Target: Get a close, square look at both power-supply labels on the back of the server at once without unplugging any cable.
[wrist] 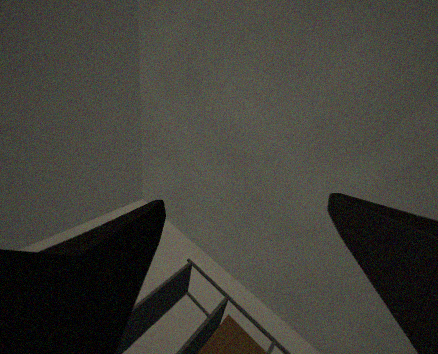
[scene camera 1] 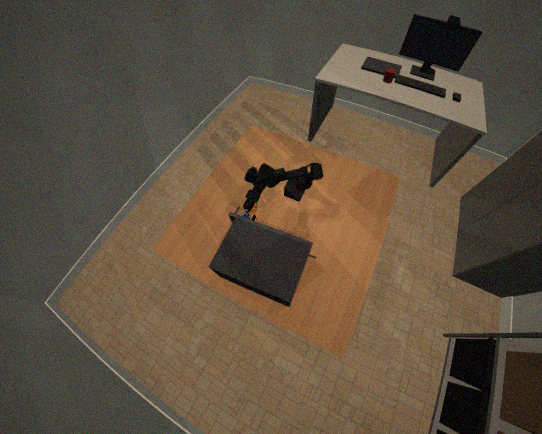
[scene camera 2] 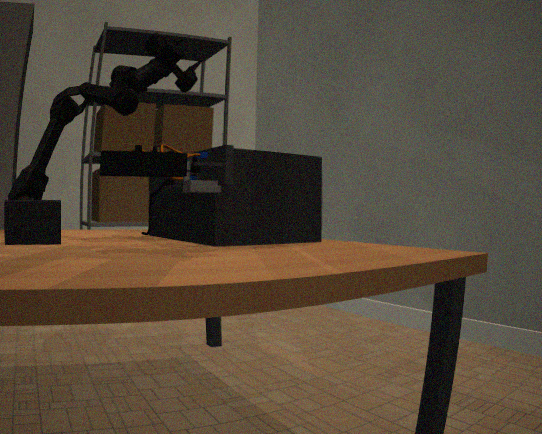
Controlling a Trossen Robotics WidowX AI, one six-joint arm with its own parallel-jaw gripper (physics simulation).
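Places are measured from the arm's base along level axes (x back, y left, z down), in centimetres.
Where they show: gripper, fingertip midpoint: (wrist: 244, 204) (scene camera 1: 254, 189) (scene camera 2: 192, 50); arm's base, origin of the base link: (scene camera 1: 298, 184) (scene camera 2: 24, 221).
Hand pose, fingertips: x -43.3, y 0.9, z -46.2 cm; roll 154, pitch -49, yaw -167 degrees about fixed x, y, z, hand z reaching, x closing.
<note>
Each offset is from my fingertips to the top centre of the thing. "pt": to the spot under its first point. Level surfaces: height alone.
The server (scene camera 1: 265, 260) (scene camera 2: 270, 195) is a large dark box on the wooden table. Orange and blue cables @(pt dy -6.4, dx +2.5, dz +29.6 cm) (scene camera 1: 254, 211) (scene camera 2: 172, 149) show at its back, beside a black block @(pt dy -16.0, dx +13.2, dz +33.5 cm) (scene camera 2: 142, 164) that sticks out horizontally behind it. A small grey block @(pt dy -14.7, dx -0.9, dz +38.0 cm) (scene camera 2: 202, 186) shows low at the same end. The power-supply labels cannot be made out in the scene views, and the server and labels do not show in the wrist view. My gripper (wrist: 244, 204) is open, its two dark fingers wide apart with wall between them. In scene camera 2 the arm's wrist end is raised well above the server's back.
The arm's base (scene camera 2: 32, 222) stands on the wooden table @(dz +51.3 cm) (scene camera 2: 280, 270), behind the server. A shelf rack (scene camera 2: 227, 75) (wrist: 207, 281) holds brown boxes. A white desk (scene camera 1: 345, 62) with a monitor (scene camera 1: 440, 42) and a red cup (scene camera 1: 389, 75) stands across the room.
</note>
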